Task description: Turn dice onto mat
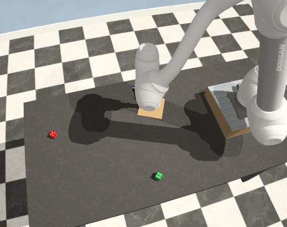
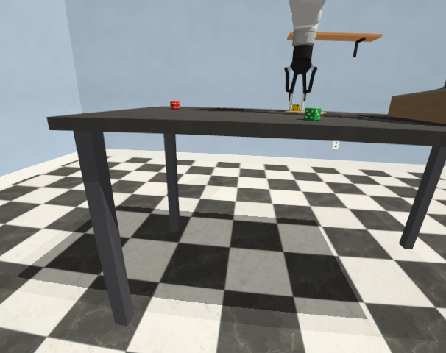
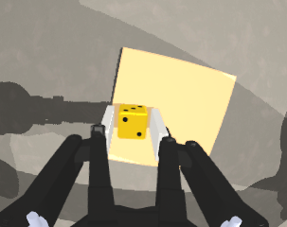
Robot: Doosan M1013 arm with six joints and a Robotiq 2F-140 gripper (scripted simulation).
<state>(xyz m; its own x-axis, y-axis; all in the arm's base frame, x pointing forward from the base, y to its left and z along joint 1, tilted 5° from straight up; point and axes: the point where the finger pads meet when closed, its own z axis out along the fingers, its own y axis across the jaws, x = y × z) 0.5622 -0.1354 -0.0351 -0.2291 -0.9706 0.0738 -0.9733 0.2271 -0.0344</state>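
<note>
Now: hand 2 cm above the yellow die. From my hand the other things lie so: tan mat 4 cm below, 4 cm behind, 1 cm to the left; red die 52 cm ahead, 11 cm to the left, 3 cm below; green die 42 cm to the left, 3 cm below.
</note>
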